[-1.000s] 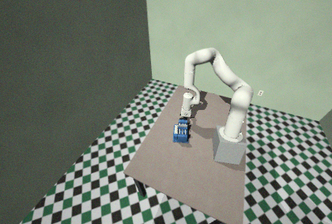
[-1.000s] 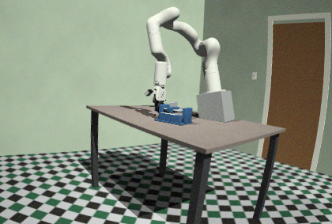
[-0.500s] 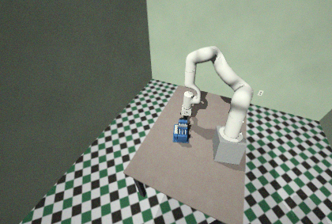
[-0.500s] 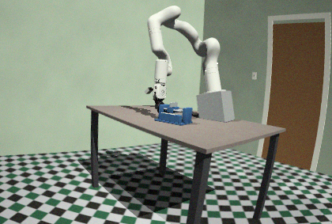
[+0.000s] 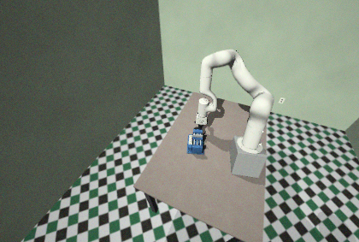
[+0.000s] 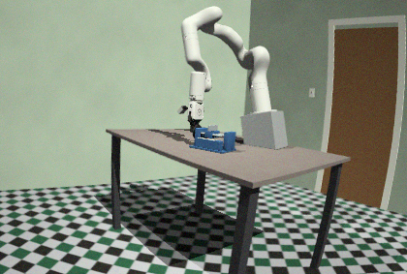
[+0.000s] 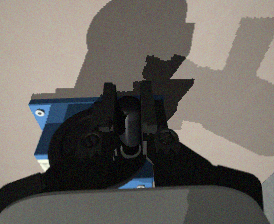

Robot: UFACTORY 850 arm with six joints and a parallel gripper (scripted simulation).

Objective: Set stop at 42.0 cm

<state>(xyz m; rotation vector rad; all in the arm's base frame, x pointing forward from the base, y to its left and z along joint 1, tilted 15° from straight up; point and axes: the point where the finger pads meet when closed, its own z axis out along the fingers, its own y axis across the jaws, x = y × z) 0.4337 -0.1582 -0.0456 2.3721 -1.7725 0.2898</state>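
Right now the stop block is 14 cm to the left of my hand.
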